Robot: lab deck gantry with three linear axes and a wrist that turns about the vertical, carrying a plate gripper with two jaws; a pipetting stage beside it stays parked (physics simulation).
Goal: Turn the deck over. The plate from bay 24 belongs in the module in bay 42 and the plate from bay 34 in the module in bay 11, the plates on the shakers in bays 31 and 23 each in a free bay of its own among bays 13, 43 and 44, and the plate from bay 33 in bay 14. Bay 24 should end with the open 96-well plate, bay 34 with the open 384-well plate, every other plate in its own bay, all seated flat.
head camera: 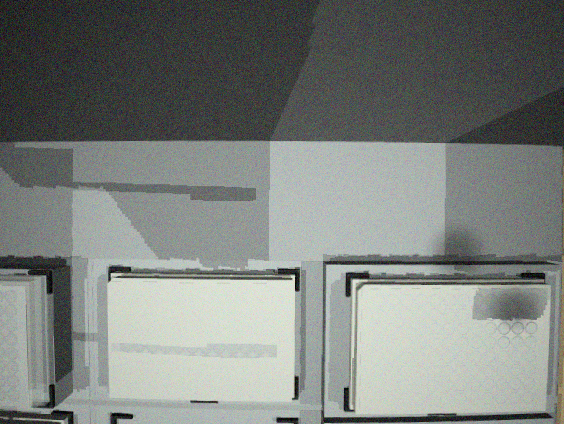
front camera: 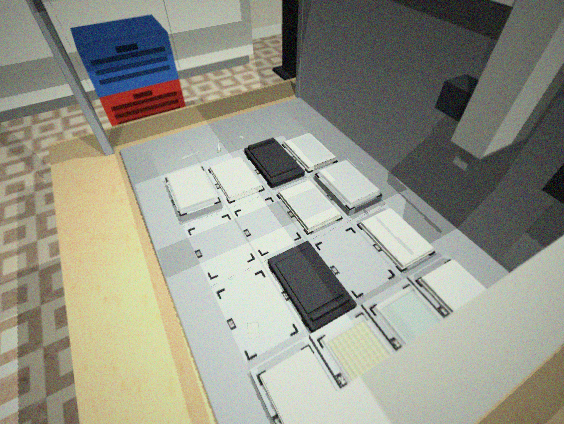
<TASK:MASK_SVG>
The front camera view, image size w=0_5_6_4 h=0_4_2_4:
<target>my gripper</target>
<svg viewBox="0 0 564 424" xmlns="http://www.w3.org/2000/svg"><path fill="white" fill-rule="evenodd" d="M564 164L542 188L542 191L555 198L555 200L500 259L512 270L564 235Z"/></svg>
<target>yellow 96-well plate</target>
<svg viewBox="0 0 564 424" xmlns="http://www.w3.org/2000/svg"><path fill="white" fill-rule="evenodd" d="M363 314L320 340L347 384L394 353L369 319Z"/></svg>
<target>clear 384-well plate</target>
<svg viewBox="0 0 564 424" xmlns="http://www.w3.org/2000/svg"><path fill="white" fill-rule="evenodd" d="M411 285L372 308L401 347L443 319Z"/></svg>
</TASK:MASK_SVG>
